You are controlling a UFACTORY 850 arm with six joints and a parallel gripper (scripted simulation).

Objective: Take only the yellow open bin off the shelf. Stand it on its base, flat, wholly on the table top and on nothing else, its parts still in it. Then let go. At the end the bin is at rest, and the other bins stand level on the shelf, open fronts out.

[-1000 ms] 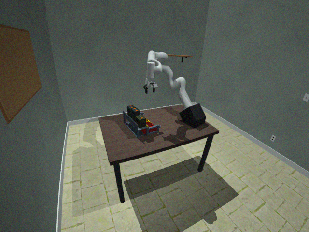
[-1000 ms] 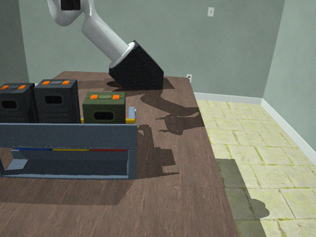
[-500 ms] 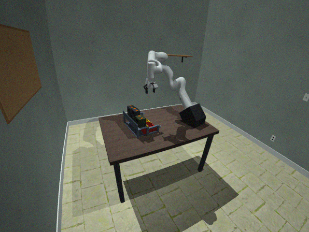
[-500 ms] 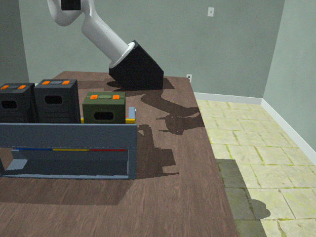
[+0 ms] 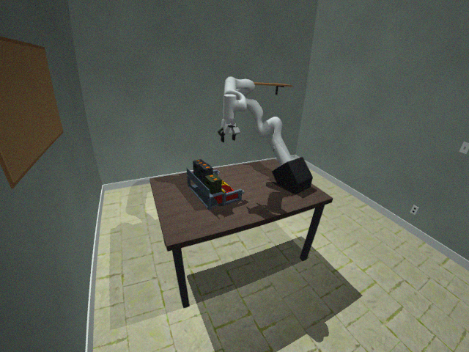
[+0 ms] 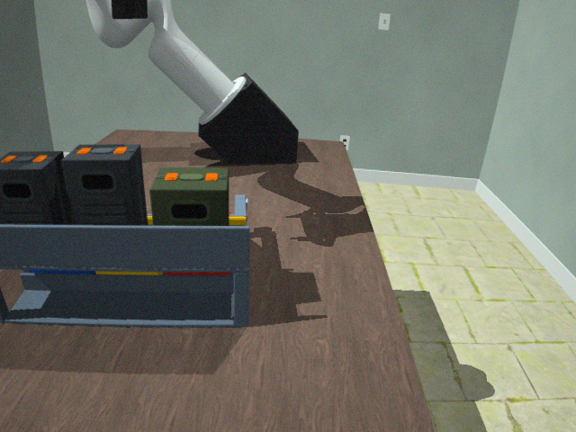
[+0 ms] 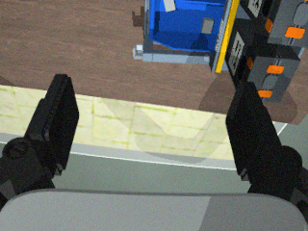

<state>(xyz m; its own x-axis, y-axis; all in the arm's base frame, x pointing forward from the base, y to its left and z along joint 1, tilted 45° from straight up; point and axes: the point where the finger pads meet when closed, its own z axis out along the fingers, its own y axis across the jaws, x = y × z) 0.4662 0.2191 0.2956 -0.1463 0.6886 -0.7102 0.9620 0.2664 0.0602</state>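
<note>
Right now my hand is 400 mm above the shelf rail and 10 mm past it. The rest, counted from my hand: blue open bin: 360 mm below, 100 mm to the right, 100 mm ahead; yellow open bin: 360 mm below, 80 mm ahead, 10 mm to the left; green box: 260 mm below, 160 mm ahead, 140 mm to the left.
</note>
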